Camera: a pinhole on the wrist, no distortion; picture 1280 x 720 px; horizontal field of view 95.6 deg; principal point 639.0 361.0 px. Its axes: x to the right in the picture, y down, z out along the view. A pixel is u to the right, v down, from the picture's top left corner.
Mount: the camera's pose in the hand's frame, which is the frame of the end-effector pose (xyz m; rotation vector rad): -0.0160 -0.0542 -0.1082 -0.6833 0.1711 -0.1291
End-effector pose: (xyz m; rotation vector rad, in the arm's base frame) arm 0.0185 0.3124 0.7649 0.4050 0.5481 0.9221
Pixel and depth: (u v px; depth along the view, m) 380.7 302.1 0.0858
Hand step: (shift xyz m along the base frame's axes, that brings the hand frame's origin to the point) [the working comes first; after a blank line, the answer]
In the camera's frame: -0.0382 -0.0087 0.0858

-0.0368 -0.0283 -0.0169
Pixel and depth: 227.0 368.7 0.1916
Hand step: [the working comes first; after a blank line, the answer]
In the camera's frame: -0.1360 0.0025 0.1916

-0.0791 -0.0483 0.1198
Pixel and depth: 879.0 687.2 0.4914
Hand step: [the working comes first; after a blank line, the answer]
In the camera's frame: 0.2032 0.2762 0.4914

-0.0845 0.4736 0.2063
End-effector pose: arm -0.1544 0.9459 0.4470 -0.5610 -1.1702 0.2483
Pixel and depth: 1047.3 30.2 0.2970
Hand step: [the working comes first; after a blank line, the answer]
In the camera's frame: 0.2090 -0.1693 0.2970

-0.0987 0.1364 0.2647
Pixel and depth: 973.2 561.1 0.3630
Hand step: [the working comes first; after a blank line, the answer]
In the camera's frame: 0.2090 0.1252 0.3630

0.0664 0.3354 0.1091
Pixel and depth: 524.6 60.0 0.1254
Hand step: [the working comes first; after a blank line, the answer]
In the camera's frame: -0.0247 -0.0650 0.1254

-0.0387 -0.0189 0.0054
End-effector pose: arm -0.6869 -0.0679 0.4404 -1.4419 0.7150 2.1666
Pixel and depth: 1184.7 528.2 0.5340
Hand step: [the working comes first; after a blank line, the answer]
In the camera's frame: 0.5021 0.1539 0.5340

-0.5009 -0.1003 -0.4495
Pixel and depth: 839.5 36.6 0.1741
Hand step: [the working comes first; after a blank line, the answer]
In the camera's frame: 0.0602 -0.0973 0.1741

-0.0619 0.0806 -0.0464
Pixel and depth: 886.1 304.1 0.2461
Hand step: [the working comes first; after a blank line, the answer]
In the camera's frame: 0.1048 -0.0241 0.2461

-0.1436 0.0158 -0.0872
